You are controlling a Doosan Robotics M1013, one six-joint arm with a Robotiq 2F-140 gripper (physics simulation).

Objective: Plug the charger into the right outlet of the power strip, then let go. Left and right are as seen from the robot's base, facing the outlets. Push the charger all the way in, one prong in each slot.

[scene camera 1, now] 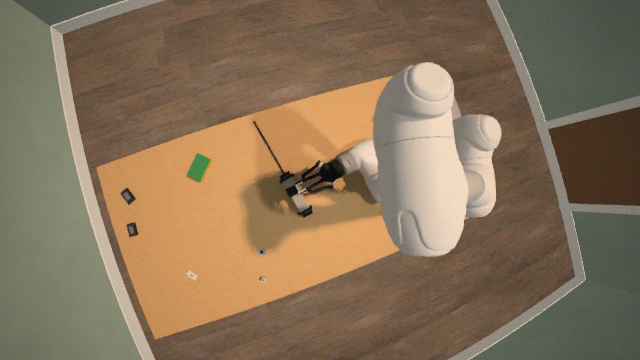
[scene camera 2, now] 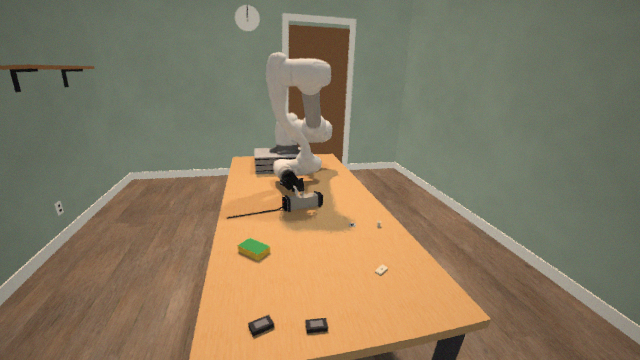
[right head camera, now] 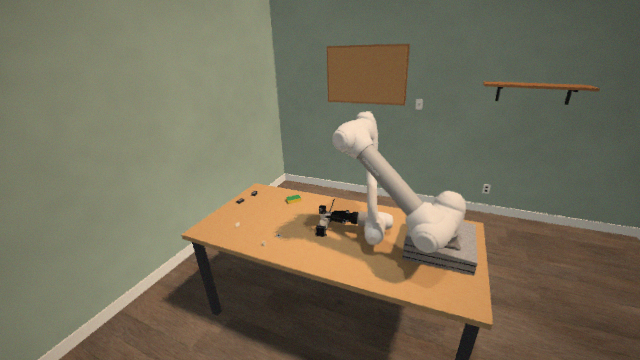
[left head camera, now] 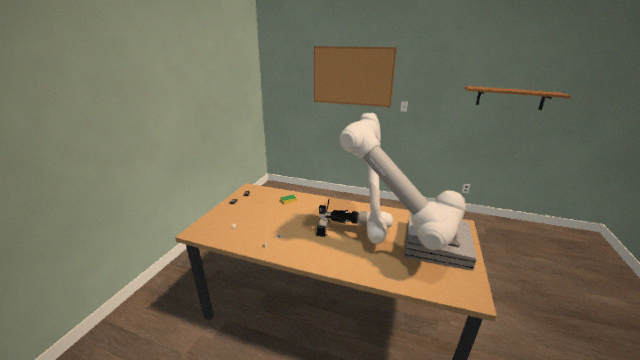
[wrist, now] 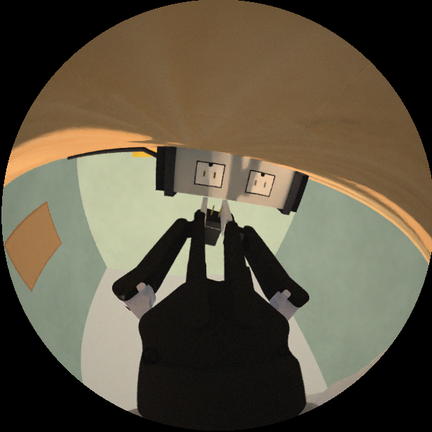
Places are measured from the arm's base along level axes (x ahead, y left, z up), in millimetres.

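Pixels of known places: gripper, between the fingertips: [scene camera 1: 289, 192] [scene camera 2: 300, 192] [right head camera: 321, 214] [left head camera: 320, 214]; arm's base, origin of its link: [scene camera 2: 286, 151].
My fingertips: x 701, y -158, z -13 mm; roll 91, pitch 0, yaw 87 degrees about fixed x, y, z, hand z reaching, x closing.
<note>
Ahead of a thing's pixels: the offset from my fingertips to its top centre.
The grey power strip {dx -19, dy +19, dz -24 mm} [wrist: 232, 175] [scene camera 1: 300, 202] [scene camera 2: 303, 202] has black end caps and a black cord. Its right outlet [wrist: 209, 174], on the cord side, is at the left in the wrist view; the left outlet [wrist: 260, 183] is beside it. Both outlets show bare slots. My gripper [wrist: 213, 205] is shut on the black charger {dx -11, dy +1, dz +61 mm} [wrist: 213, 235] [scene camera 1: 292, 190]. The charger's two brass prongs [wrist: 216, 211] show bare, pointing toward the strip and apart from the slots. In the wrist view the fingertips overlap the strip's edge near the right outlet. From scene camera 2 the strip hides the charger.
A green and yellow sponge {dx +280, dy -292, dz -57 mm} [scene camera 1: 199, 167] [scene camera 2: 254, 249] lies beyond the strip on the cord side. Two small black devices {dx +627, dy -350, dz -70 mm} [scene camera 2: 261, 325] {dx +683, dy -213, dz -70 mm} [scene camera 2: 316, 325] lie near the far table end. Small pale pieces {dx +553, dy +92, dz -77 mm} [scene camera 1: 192, 275] {dx +239, dy +159, dz -82 mm} [scene camera 1: 261, 251] {dx +292, dy +265, dz -60 mm} [scene camera 1: 263, 279] lie toward the other long edge.
</note>
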